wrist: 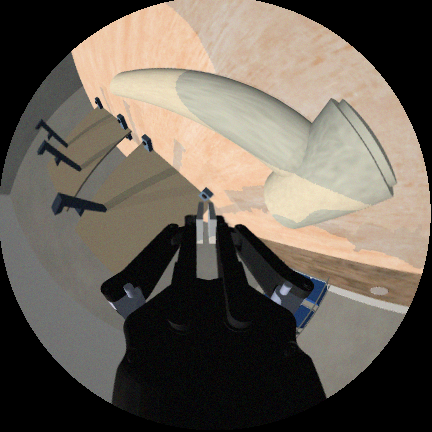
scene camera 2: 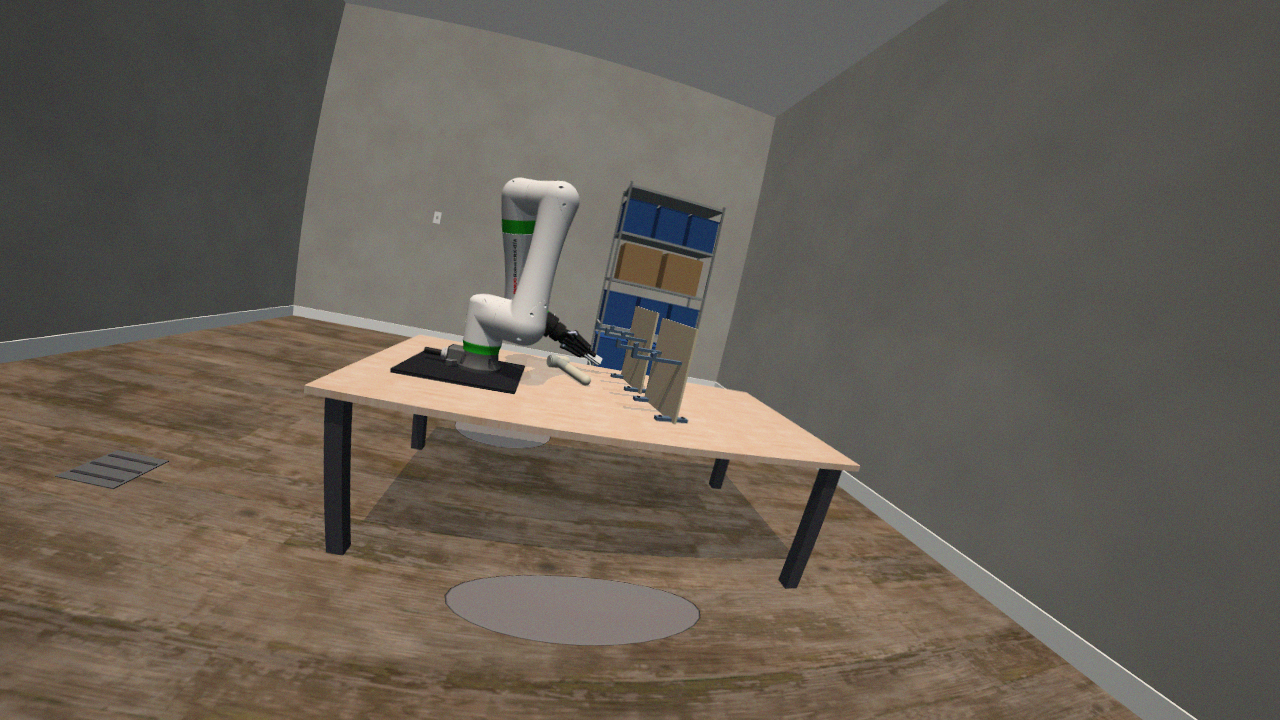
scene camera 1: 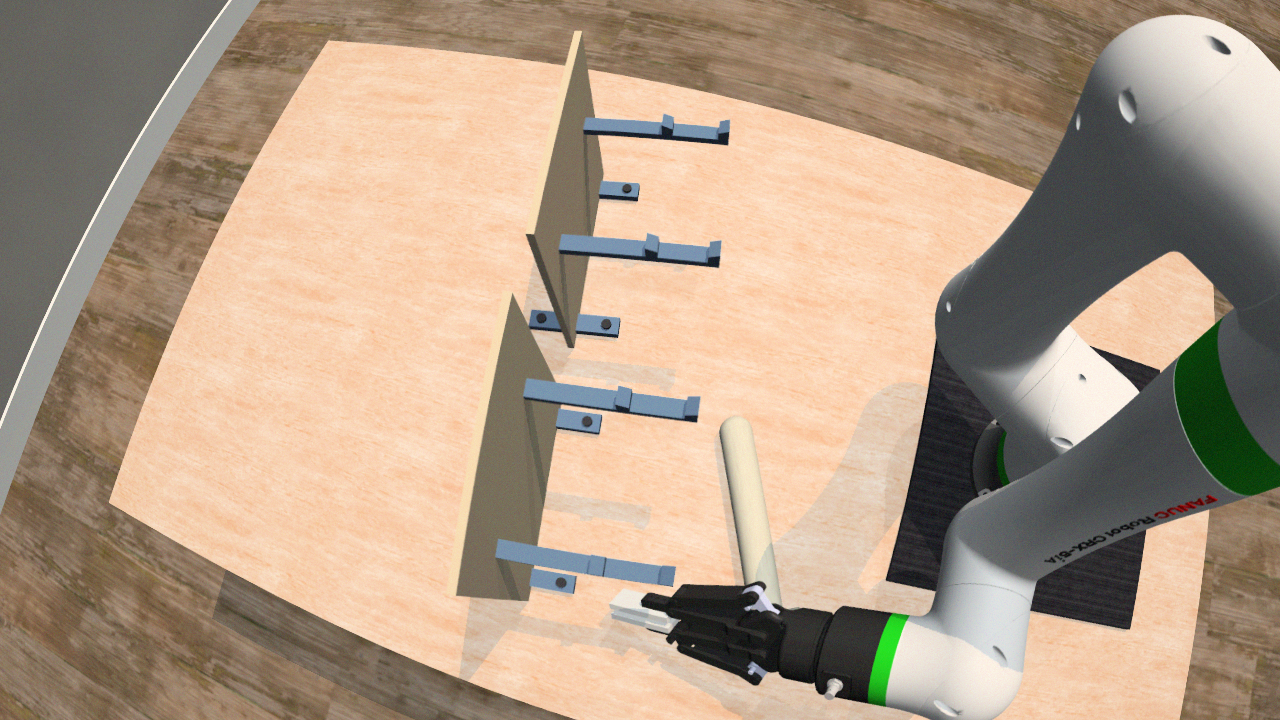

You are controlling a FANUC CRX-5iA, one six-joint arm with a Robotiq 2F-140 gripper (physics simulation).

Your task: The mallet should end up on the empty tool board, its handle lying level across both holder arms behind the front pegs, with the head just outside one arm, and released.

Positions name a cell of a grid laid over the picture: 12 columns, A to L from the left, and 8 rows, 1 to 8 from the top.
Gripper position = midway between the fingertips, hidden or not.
The gripper shows in the wrist view (F4), in scene camera 2 (F5) and in scene camera 1 (F7).
